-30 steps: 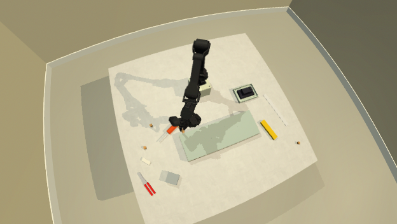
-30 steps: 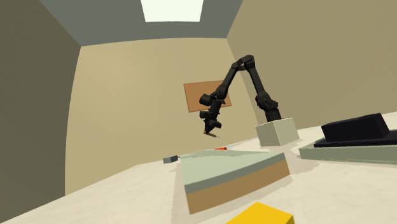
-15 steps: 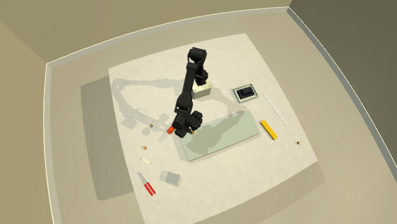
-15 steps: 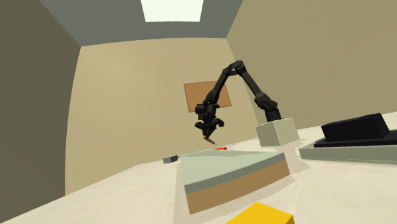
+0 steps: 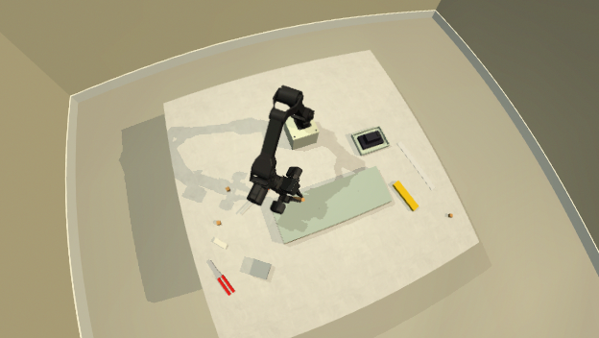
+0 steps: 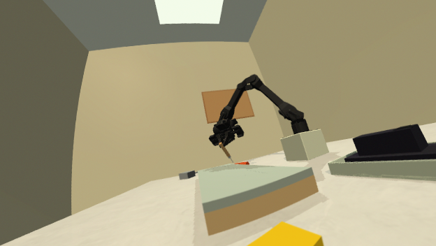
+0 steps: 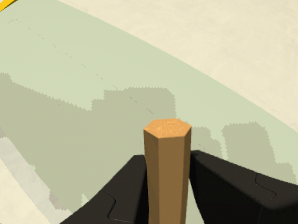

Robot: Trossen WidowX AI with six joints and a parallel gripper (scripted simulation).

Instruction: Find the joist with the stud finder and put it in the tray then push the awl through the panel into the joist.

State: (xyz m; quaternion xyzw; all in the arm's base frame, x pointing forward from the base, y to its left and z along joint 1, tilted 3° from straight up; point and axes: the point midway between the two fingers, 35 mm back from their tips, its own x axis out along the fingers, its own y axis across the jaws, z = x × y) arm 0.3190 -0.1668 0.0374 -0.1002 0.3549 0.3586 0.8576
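Right now the brown stick is 4 cm below my gripper tip, 3 cm behind it and 2 cm to the right of it. The rest, counted from my gripper tip: white block: 38 cm to the right, 13 cm below, 3 cm ahead; orange-handled tool: 19 cm to the right, 12 cm below, 9 cm behind; grey block: 25 cm to the right, 19 cm ahead, 11 cm below.
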